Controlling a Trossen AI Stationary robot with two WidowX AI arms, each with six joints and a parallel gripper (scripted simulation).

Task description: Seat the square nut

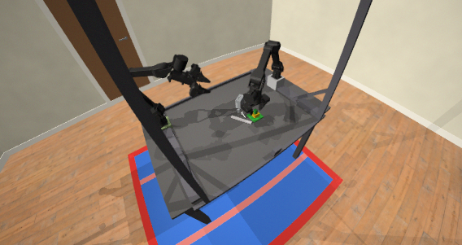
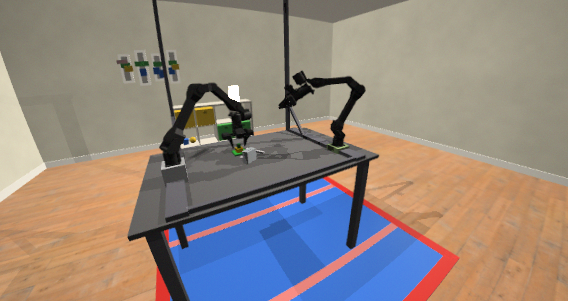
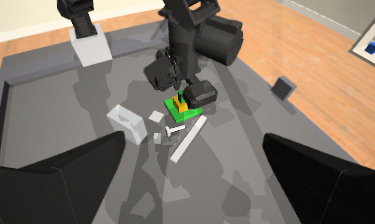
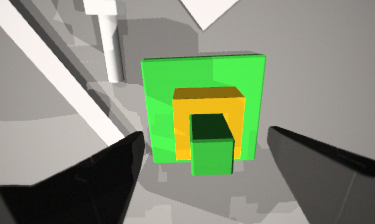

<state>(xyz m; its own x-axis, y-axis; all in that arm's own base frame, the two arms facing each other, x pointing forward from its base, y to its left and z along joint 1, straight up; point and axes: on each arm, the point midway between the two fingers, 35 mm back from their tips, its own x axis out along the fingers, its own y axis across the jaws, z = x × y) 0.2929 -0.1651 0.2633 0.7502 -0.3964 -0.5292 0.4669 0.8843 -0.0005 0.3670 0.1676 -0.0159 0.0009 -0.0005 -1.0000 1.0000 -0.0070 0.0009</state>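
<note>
My right gripper is now 60 mm to the right of the white t-shaped bolt, 60 mm above it and 50 mm short of it. From my right hand the other things lie so: long white bar: 90 mm to the left, 70 mm below, 20 mm ahead; then flat white tile: 80 mm ahead, 70 mm below, 10 mm to the left; then small grey cube: 90 mm ahead, 80 mm to the left, 60 mm below.
</note>
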